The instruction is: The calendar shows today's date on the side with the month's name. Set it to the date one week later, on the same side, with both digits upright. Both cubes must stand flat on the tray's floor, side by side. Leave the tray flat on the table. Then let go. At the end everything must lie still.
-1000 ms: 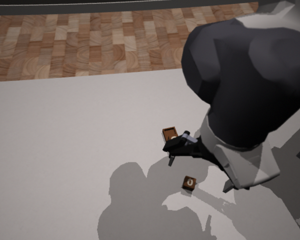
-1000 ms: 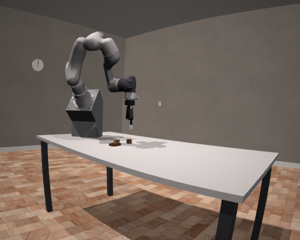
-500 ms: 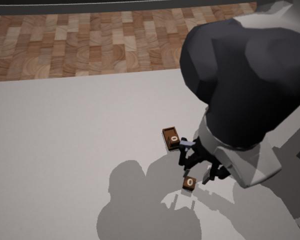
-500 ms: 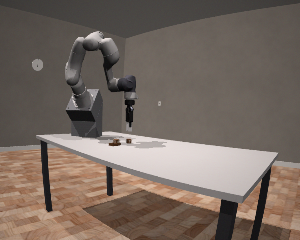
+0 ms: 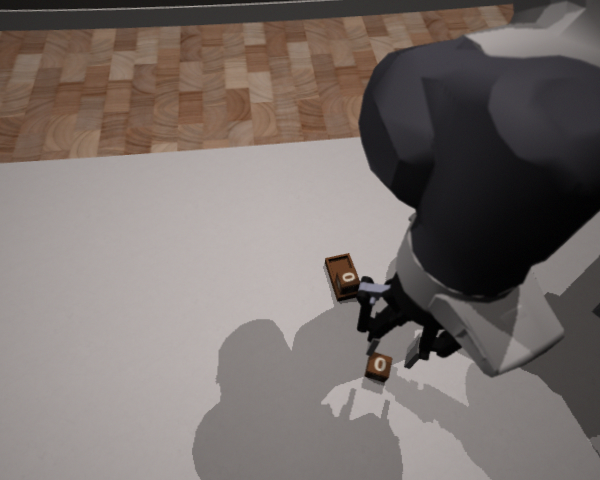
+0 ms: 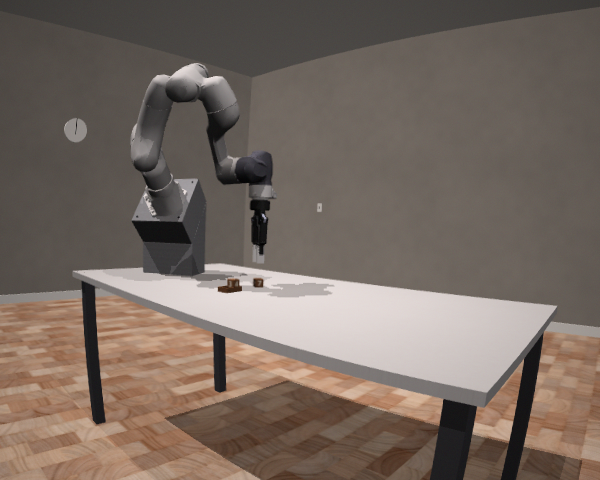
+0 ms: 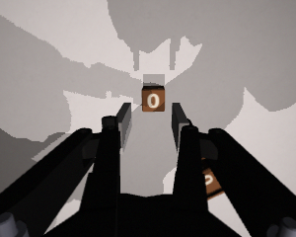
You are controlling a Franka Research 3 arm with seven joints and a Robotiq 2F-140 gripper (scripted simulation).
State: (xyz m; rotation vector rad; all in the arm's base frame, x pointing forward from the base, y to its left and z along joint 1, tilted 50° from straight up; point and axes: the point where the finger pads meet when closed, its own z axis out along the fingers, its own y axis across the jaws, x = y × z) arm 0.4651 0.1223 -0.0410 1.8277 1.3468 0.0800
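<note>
Now: the cube 110 mm below my hand.
</note>
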